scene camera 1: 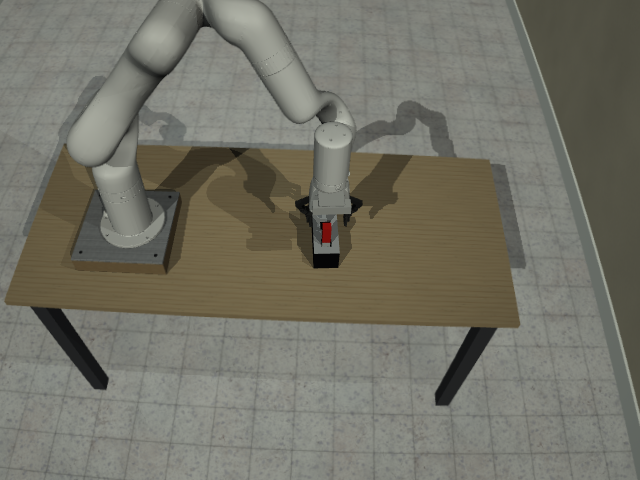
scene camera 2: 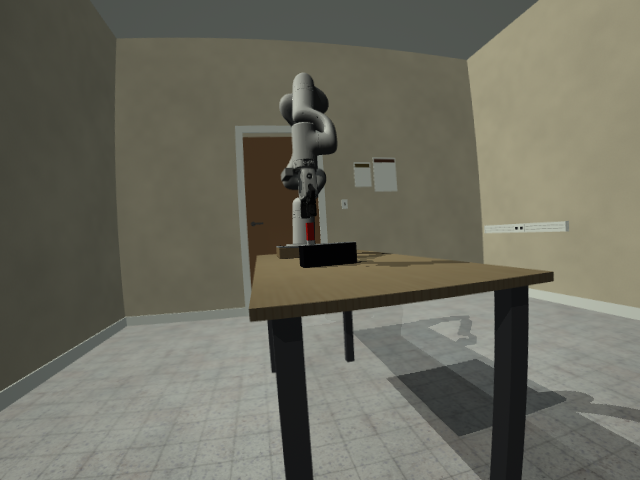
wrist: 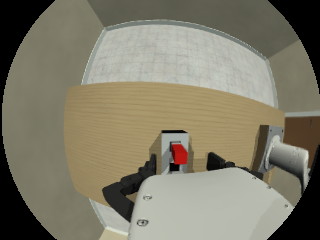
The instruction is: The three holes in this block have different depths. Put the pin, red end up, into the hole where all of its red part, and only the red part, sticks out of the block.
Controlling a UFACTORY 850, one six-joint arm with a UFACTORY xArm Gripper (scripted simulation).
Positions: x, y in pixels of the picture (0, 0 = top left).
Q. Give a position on a block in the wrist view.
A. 168, 167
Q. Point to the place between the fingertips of the gripper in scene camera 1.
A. At 327, 222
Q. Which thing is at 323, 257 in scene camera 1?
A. A block.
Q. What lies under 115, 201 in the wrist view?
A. The gripper.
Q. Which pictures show the gripper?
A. Scene camera 1, scene camera 2 and the wrist view: all of them.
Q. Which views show the block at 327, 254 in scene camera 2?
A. Scene camera 1, scene camera 2 and the wrist view: all of them.
